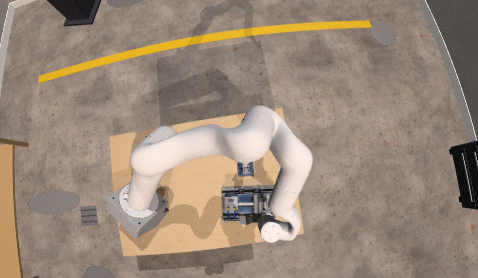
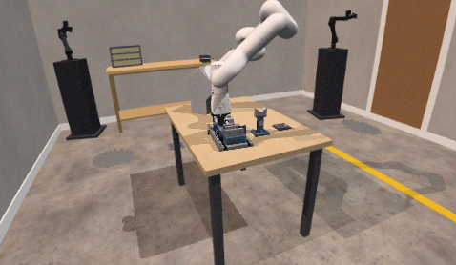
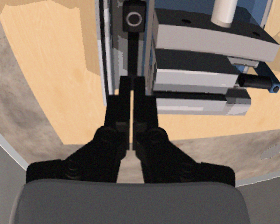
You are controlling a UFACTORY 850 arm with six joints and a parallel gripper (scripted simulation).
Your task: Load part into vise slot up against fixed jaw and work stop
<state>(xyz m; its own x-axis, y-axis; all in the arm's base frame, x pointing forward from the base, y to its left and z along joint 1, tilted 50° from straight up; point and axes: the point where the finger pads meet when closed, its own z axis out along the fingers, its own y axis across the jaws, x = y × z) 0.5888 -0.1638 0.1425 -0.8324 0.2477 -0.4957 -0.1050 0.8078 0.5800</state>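
The part lies 10 mm behind my hand, 50 mm to the left of it and 30 mm below it. The rest, counted from my hand: white cylinder rod (90 mm behind, 50 mm to the left, 50 mm below); then work stop (10 mm behind, 110 mm to the left, 40 mm below); then grey vise jaw (40 mm behind, 60 mm to the left, 50 mm below).
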